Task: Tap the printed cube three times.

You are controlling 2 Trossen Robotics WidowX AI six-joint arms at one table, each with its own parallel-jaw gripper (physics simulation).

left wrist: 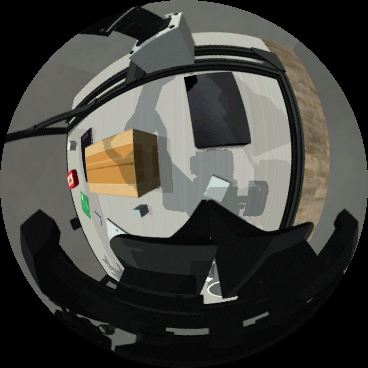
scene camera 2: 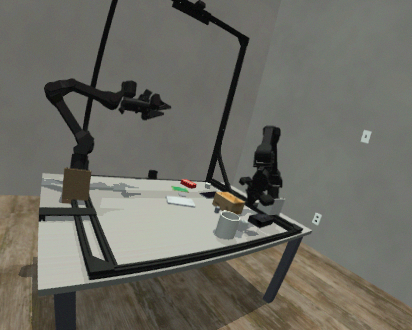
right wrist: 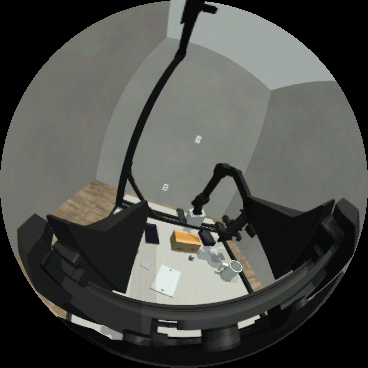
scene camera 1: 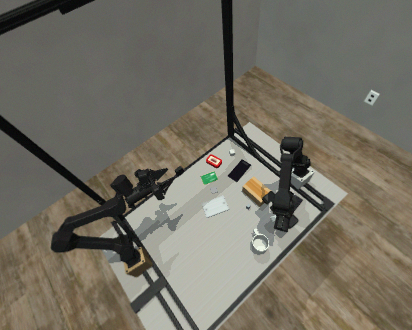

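Note:
A small white cube [left wrist: 217,188], possibly the printed one, lies on the table just beyond the left fingertips in the left wrist view. Any print on it is not readable. My left gripper [left wrist: 205,204] is shut and empty, its fingertips together close to the cube's lower edge in that view; the gap in height cannot be told. A small grey-blue block [scene camera 1: 248,207] [left wrist: 141,210] lies beside the orange box, and another small pale cube [scene camera 1: 232,152] [left wrist: 73,145] lies at the back. My right gripper [scene camera 1: 166,181] [scene camera 2: 167,110] is open and empty, high above the table's left part.
The orange box [scene camera 1: 256,190] [left wrist: 112,165] and a black flat box [left wrist: 218,110] lie near the left arm. A grey mug [scene camera 1: 260,243] [scene camera 2: 227,225] stands near the front edge. A white plate [scene camera 1: 216,206], green card [scene camera 1: 209,178], dark phone [scene camera 1: 239,170] and red item [scene camera 1: 214,161] lie farther back.

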